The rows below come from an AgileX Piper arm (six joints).
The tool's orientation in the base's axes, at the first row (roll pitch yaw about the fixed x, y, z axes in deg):
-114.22, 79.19, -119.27
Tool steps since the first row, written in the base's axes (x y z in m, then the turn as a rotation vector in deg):
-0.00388, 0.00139, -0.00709, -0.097, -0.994, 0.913
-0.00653, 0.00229, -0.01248, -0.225, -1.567, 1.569
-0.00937, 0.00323, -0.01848, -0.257, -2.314, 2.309
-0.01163, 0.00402, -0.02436, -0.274, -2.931, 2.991
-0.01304, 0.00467, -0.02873, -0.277, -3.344, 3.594
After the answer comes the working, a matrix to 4 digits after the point.
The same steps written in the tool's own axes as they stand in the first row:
0.00709, 0.00227, -0.00344, -0.725, -1.140, -0.073
0.01248, 0.00386, -0.00574, -1.264, -1.825, -0.196
0.01848, 0.00558, -0.00818, -1.866, -2.688, -0.214
0.02434, 0.00718, -0.01005, -2.433, -3.412, -0.225
0.02865, 0.00846, -0.01117, -2.958, -3.921, -0.236

The tool's axes in the first row as the columns of a matrix, in the base's axes (rounded; the answer above uses it unrounded):
-0.0917, 0.0801, 0.9926
-0.1636, 0.9820, -0.0944
-0.9823, -0.1710, -0.0769

